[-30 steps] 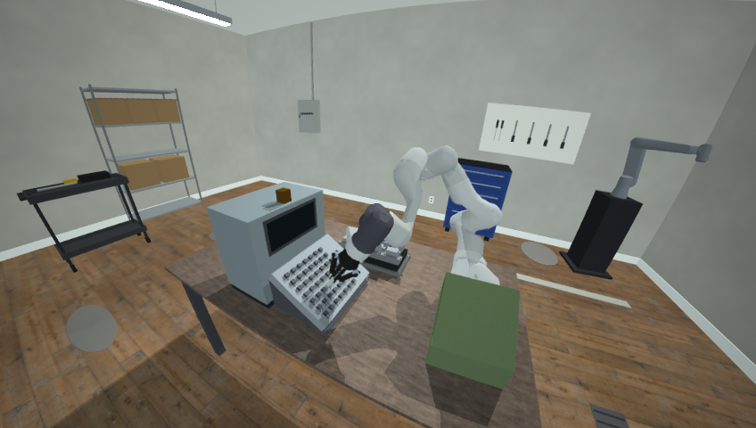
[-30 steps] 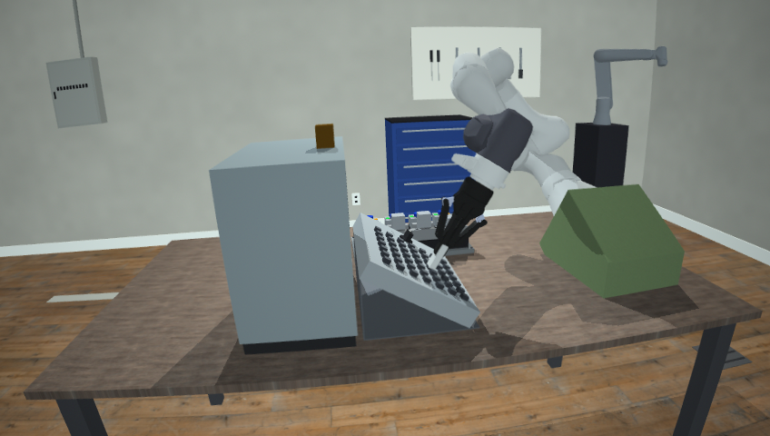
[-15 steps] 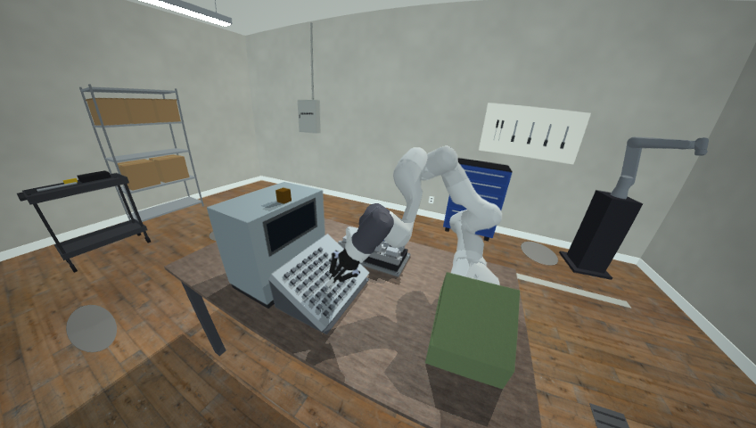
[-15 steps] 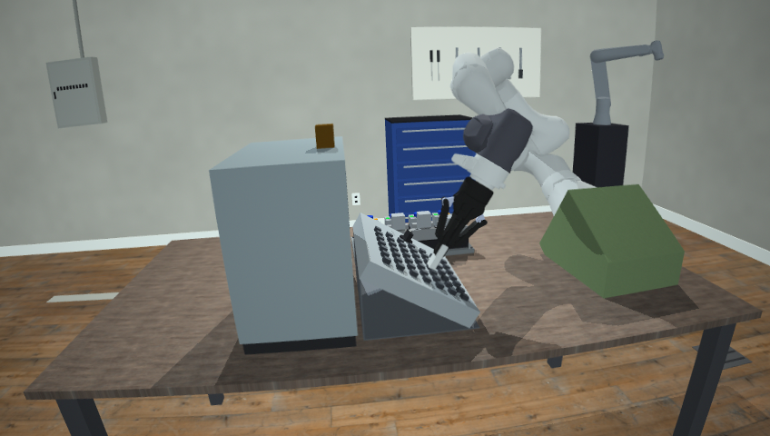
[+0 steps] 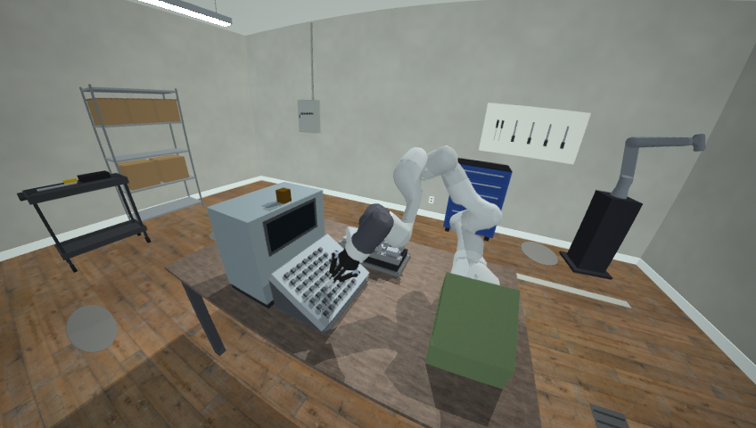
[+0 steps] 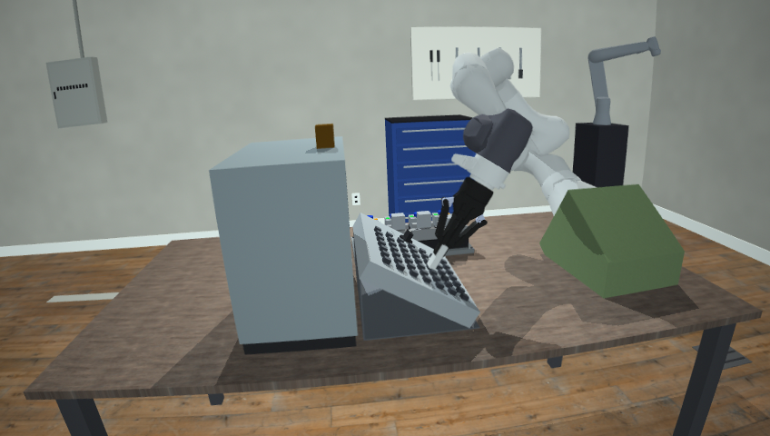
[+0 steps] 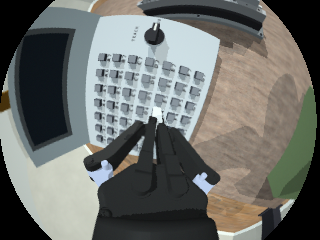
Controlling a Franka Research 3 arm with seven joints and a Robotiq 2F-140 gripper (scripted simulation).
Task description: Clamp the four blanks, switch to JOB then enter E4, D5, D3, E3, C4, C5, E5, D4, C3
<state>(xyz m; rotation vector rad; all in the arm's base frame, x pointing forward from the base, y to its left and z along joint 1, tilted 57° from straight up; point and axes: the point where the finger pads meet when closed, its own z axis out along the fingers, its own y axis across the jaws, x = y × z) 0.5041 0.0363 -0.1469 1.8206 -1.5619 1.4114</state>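
The key D3 is 5 cm ahead of my hand, 3 cm to the left of it and 1 cm below it. From my hand the other things lie so: black selector knob: 3 cm ahead, 17 cm to the right; sloped keypad: 7 cm ahead, 6 cm to the right, 5 cm below.
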